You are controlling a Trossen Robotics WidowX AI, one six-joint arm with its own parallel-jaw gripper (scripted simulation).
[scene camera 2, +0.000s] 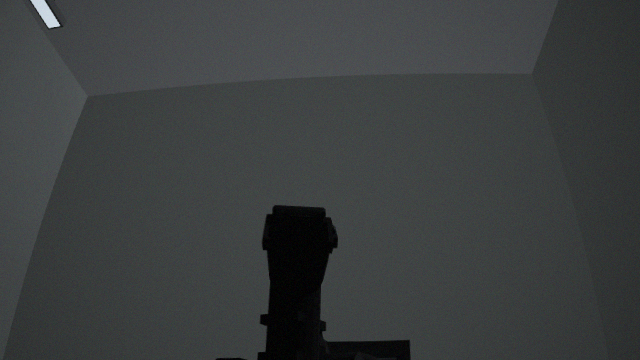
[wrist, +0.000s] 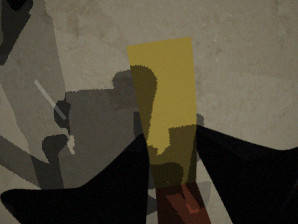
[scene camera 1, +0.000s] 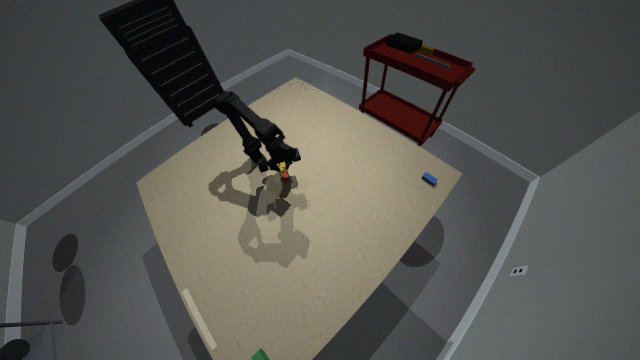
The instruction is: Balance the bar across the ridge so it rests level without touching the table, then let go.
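My gripper (wrist: 169, 135) is carrying a yellow bar.
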